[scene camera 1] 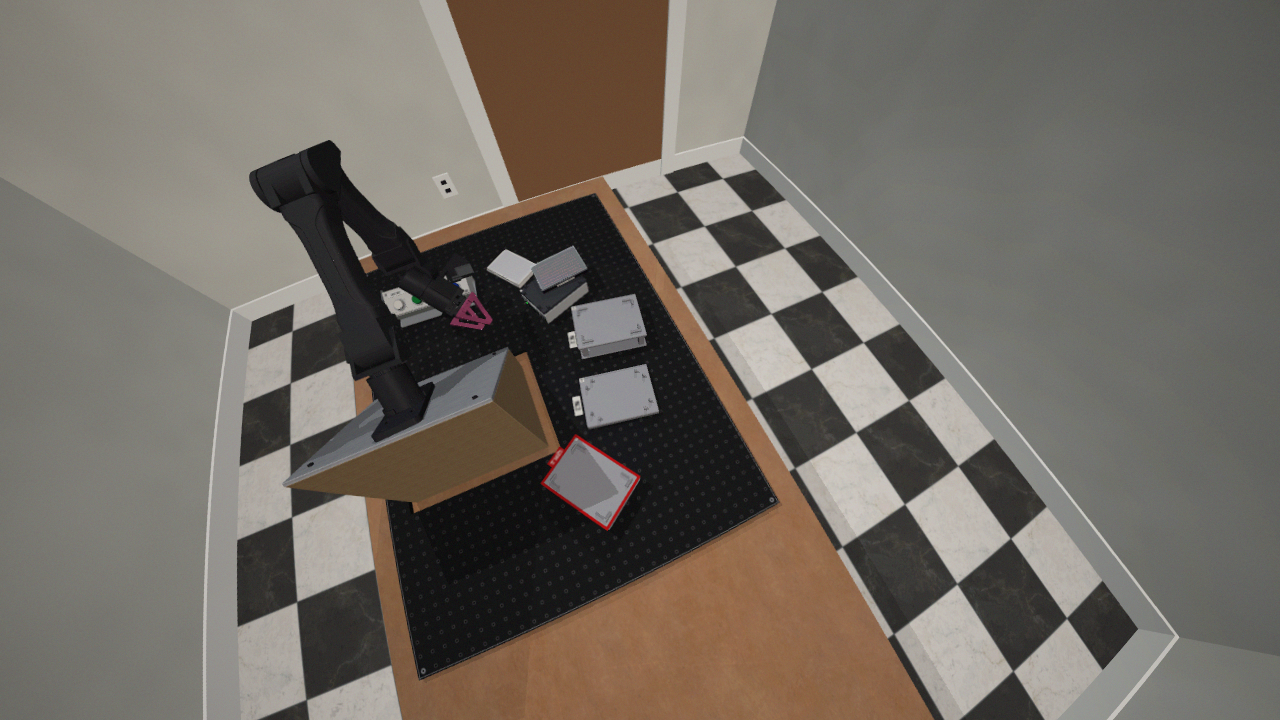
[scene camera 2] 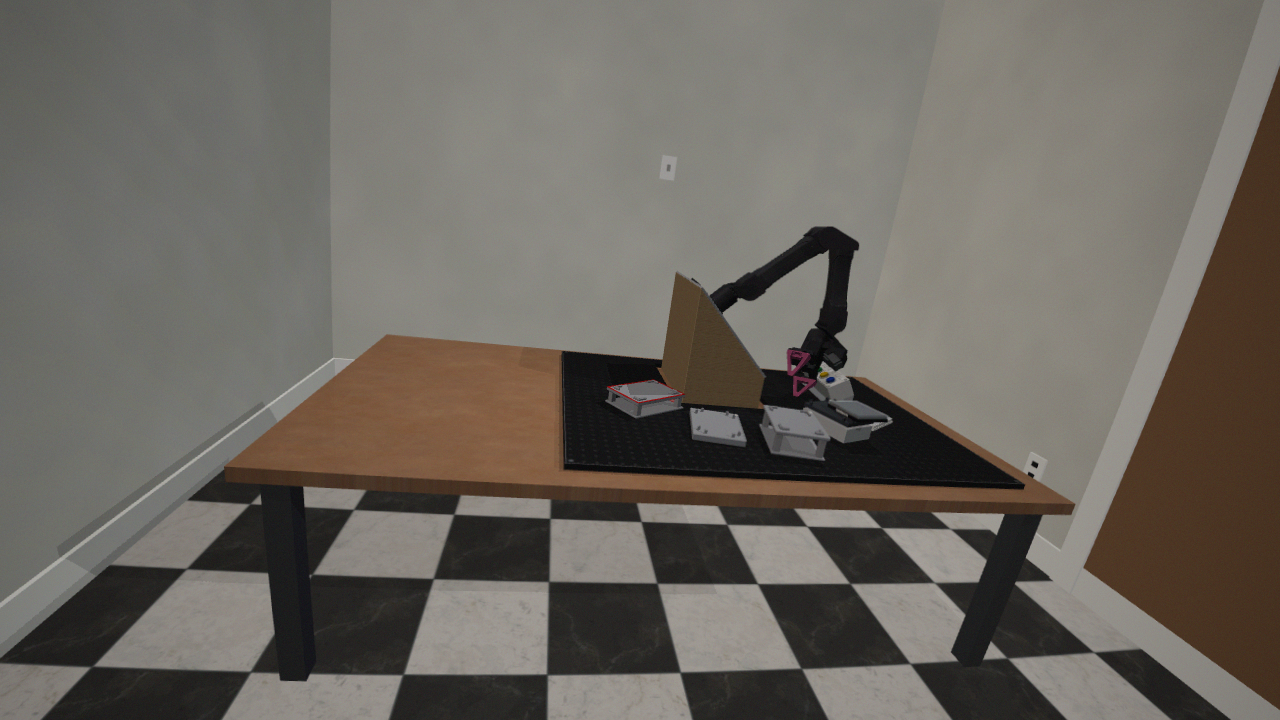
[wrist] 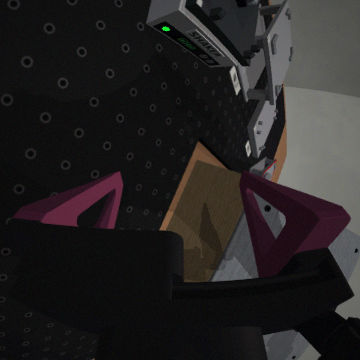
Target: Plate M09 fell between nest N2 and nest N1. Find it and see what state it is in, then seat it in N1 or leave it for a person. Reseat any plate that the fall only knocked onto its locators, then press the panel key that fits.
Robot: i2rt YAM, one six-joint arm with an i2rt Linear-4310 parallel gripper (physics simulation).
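My gripper is open and empty, above the mat beside the key panel. The arm hides part of the panel. A grey plate lies tilted on the dark top of the shaker. A flat white piece lies against its far side. A raised nest, a low nest and a red-rimmed nest stand in a row. Their labels and M09's name are too small to read.
The arm stands on a wedge-shaped base, between the panel and the red-rimmed nest. A black perforated mat lies under the fixtures on a brown table. The shaker shows a green light in the wrist view.
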